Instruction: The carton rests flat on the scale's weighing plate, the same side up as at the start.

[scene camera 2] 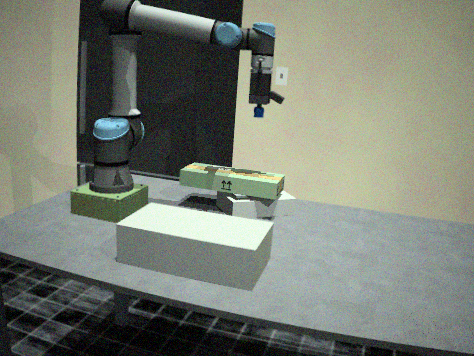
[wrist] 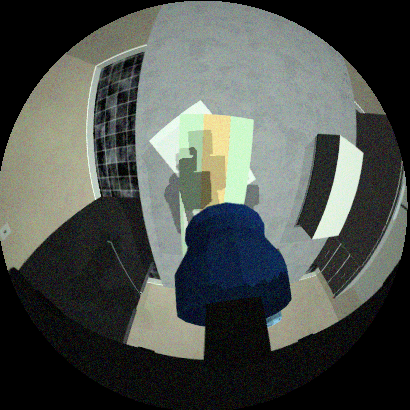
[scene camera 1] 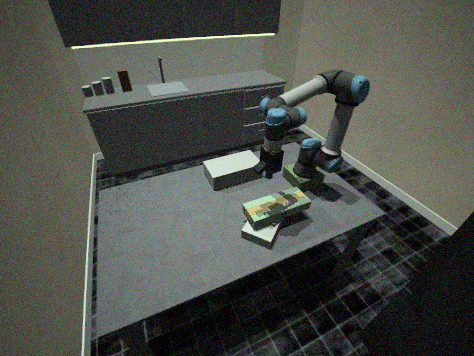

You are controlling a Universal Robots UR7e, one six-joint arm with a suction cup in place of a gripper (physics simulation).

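Places are measured from the arm's base along level axes (x ahead, y left, z up), in millimetres.
Where they show: hand, its tool point: [scene camera 2: 258,117] [wrist: 225,239] [scene camera 1: 268,176]; arm's base, origin of its link: [scene camera 2: 111,187] [scene camera 1: 304,171].
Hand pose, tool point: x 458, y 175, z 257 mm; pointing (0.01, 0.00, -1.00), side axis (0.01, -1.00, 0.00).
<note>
Each offset is from my tool point to the top centre of the thing.
The carton {dx -76, dy +5, dz -203 mm} [scene camera 1: 275,207] [scene camera 2: 230,182] [wrist: 242,145], pale green with an orange-yellow band on top, lies across the white scale {dx +11, dy +19, dz -259 mm} [scene camera 1: 259,236] [scene camera 2: 245,208] [wrist: 166,138]. It looks about level, turned at an angle to the scale, and its ends reach past the scale's body. Two arrows on its side point up in scene camera 2. The weighing plate is mostly hidden under the carton, so full contact cannot be checked. My gripper, a blue suction cup [scene camera 1: 269,175] [scene camera 2: 258,112] [wrist: 225,217], hangs well above the carton, apart from it, with nothing on it.
A large white box {dx -78, dy -471, dz -230 mm} [scene camera 1: 232,170] [scene camera 2: 195,241] [wrist: 345,195] stands on the grey table, on the counter side of the carton. The arm's green base block [scene camera 1: 291,176] [scene camera 2: 109,202] is near one end of the carton. A kitchen counter [scene camera 1: 170,120] runs behind the table.
</note>
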